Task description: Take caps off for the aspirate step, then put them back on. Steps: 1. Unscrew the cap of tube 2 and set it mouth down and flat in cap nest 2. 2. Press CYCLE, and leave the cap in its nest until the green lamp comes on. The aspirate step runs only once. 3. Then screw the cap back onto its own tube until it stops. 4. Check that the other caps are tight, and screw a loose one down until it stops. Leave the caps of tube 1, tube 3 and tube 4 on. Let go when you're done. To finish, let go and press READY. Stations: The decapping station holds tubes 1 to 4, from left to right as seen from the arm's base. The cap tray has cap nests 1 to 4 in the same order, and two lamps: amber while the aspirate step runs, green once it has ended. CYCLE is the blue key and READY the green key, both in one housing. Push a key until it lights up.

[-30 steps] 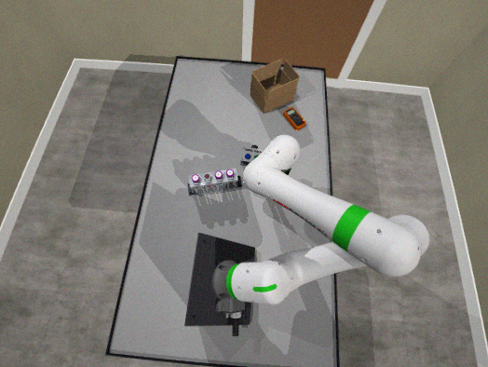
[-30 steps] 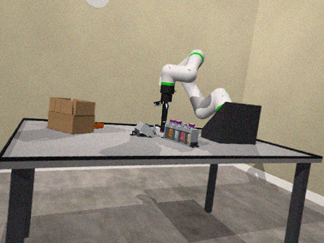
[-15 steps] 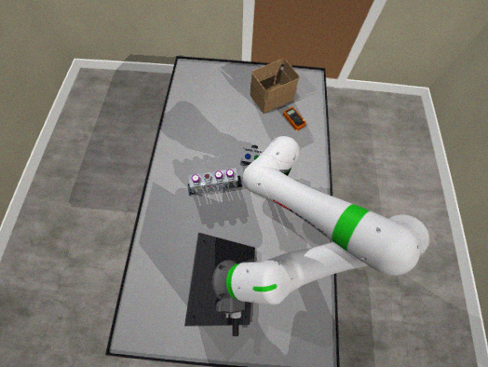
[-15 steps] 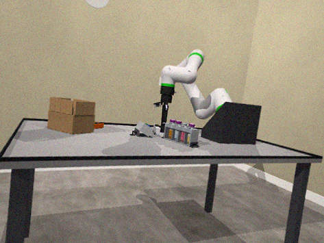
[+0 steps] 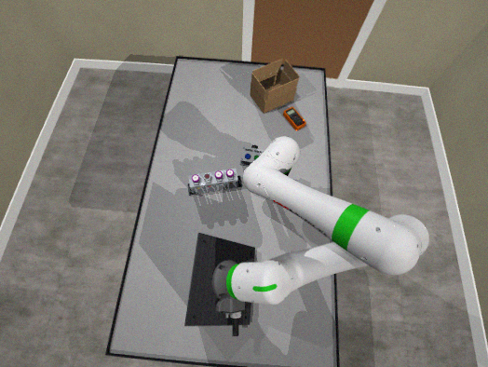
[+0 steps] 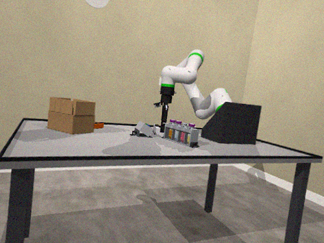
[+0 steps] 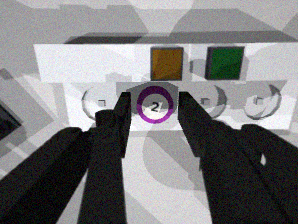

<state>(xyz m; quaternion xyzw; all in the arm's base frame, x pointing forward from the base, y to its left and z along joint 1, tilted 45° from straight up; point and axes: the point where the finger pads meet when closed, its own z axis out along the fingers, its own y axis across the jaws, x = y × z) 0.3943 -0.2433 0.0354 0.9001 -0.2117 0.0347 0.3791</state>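
My hand is 3 cm above the purple cap marked 2. From my hand the other things lie so: key housing: 18 cm ahead, 8 cm to the left, 1 cm above; green key: 16 cm ahead, 6 cm to the left, 2 cm above; blue key: 17 cm ahead, 11 cm to the left, 2 cm above.
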